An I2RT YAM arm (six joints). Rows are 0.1 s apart.
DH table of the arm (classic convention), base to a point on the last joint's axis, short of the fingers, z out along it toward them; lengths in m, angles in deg. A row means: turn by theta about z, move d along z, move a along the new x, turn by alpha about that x. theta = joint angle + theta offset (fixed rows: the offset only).
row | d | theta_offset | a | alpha
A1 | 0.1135 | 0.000 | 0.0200 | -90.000
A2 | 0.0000 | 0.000 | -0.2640 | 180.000
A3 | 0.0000 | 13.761 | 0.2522 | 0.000
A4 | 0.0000 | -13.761 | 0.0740 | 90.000
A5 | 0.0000 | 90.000 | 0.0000 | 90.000
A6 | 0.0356 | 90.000 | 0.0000 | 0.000
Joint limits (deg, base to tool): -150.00..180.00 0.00..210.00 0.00..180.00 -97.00..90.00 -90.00..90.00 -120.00..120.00
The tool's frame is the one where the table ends.
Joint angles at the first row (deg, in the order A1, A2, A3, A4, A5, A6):
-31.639 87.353 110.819 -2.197 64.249 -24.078
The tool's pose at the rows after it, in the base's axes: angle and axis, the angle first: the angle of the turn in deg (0 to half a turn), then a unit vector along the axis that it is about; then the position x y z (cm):
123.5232, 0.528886, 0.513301, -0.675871, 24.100, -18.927, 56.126
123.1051, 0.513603, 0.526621, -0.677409, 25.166, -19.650, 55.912
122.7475, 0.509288, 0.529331, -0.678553, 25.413, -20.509, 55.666
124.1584, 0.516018, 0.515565, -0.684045, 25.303, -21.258, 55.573
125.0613, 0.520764, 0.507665, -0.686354, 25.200, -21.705, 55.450
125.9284, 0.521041, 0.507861, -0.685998, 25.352, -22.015, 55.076
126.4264, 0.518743, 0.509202, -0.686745, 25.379, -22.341, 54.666
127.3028, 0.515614, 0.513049, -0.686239, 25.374, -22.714, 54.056
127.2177, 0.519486, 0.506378, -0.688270, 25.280, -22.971, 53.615
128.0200, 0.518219, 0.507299, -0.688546, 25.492, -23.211, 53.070
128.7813, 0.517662, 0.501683, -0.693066, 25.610, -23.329, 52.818
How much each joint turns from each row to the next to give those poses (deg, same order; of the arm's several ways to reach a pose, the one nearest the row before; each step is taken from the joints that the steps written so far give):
-0.526 2.551 2.377 -0.347 -0.522 -0.356
-0.179 2.285 1.848 -0.092 -1.931 -0.614
-1.137 1.061 0.531 0.088 -1.676 0.439
-1.143 0.792 0.352 1.138 0.961 -0.700
-0.707 0.353 0.002 0.530 0.616 -0.179
-0.265 0.262 -0.440 0.002 0.353 0.086
-0.438 -0.084 -1.050 0.521 -0.260 -0.085
-0.528 -0.264 -1.493 0.092 -0.267 0.174
-0.438 -0.440 -1.933 2.197 0.087 -0.086
-0.089 0.087 -1.148 0.789 0.351 -0.262
-0.001 0.086 -0.965 2.188 0.789 -1.491

